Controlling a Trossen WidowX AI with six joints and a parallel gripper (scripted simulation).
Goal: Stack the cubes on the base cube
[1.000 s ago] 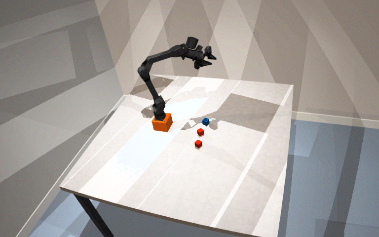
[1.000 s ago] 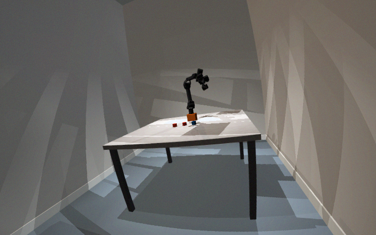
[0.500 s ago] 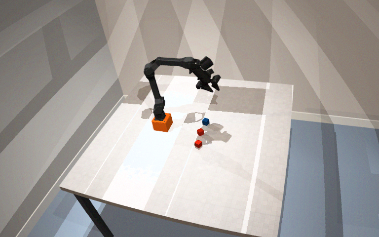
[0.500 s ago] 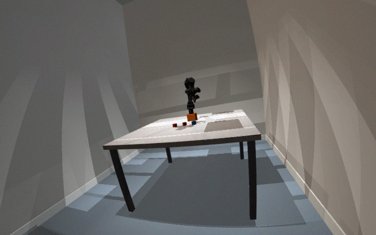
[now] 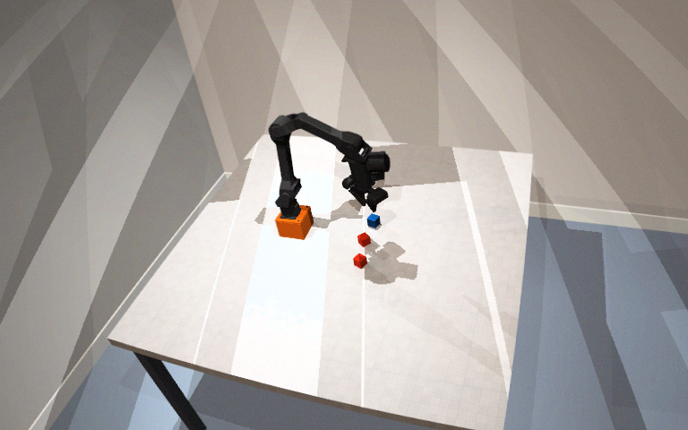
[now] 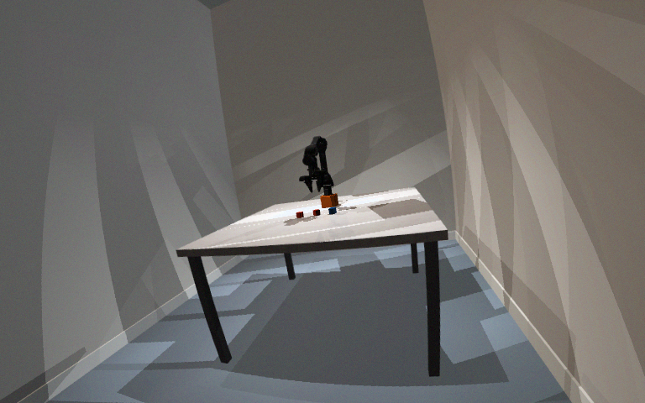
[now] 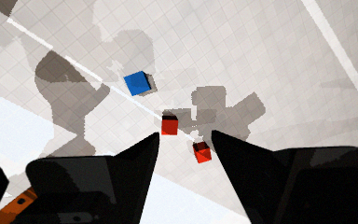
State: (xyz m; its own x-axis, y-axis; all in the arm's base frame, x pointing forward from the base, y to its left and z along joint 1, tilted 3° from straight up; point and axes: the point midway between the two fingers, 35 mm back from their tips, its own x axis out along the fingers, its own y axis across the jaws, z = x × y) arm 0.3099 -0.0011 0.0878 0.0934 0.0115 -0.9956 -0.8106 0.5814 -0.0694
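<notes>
Right now the blue cube is 130 mm below my gripper tip, 80 mm to the left of it and 20 mm behind it. From my gripper tip the other things lie so: red cube 130 mm to the right, 130 mm below, 10 mm behind.
</notes>
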